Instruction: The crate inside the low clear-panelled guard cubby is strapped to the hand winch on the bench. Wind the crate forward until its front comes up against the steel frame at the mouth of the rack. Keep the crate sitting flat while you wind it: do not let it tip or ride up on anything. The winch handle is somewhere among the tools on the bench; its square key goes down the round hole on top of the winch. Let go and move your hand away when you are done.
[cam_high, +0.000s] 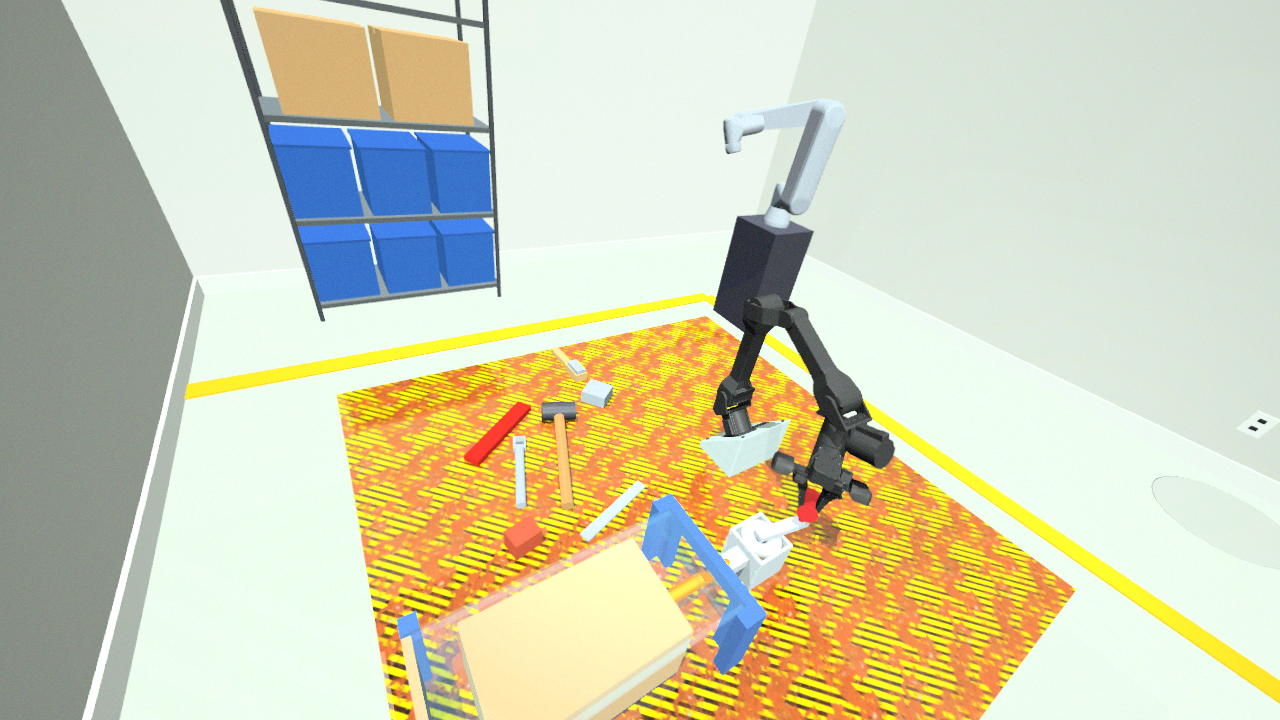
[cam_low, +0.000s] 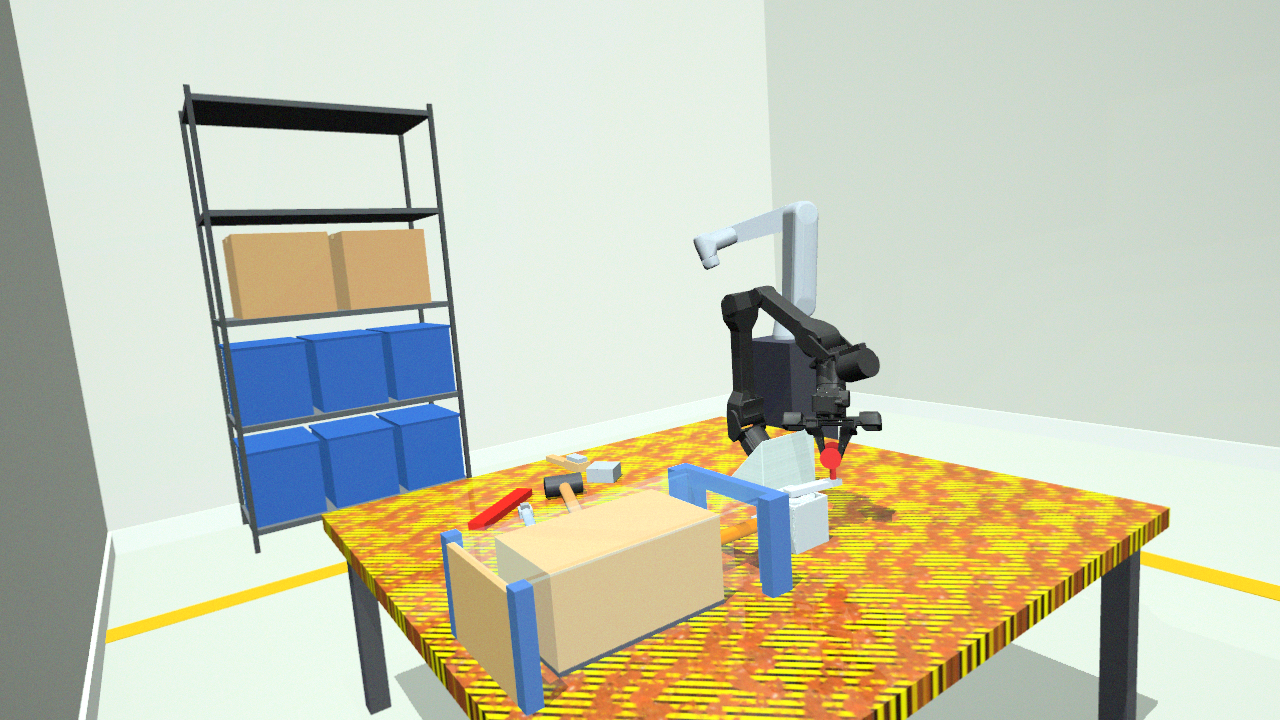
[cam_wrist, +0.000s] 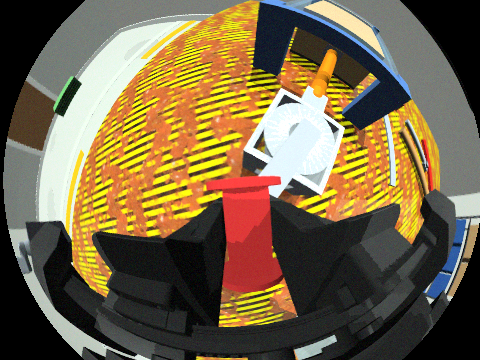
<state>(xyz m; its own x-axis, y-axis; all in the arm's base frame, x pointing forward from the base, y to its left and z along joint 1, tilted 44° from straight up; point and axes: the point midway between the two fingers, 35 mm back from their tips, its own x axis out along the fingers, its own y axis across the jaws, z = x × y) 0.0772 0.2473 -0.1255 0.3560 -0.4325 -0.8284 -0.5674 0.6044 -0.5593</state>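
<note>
My gripper tip is now 20 mm short of the winch handle, 10 mm to the left of it and 30 mm above it. Also, from my gripper tip: red grip (10 mm behind, 10 mm to the right); then blue steel frame (250 mm ahead, 20 mm to the right, 30 mm below); then grey winch (70 mm ahead, 30 mm to the right, 100 mm below).
</note>
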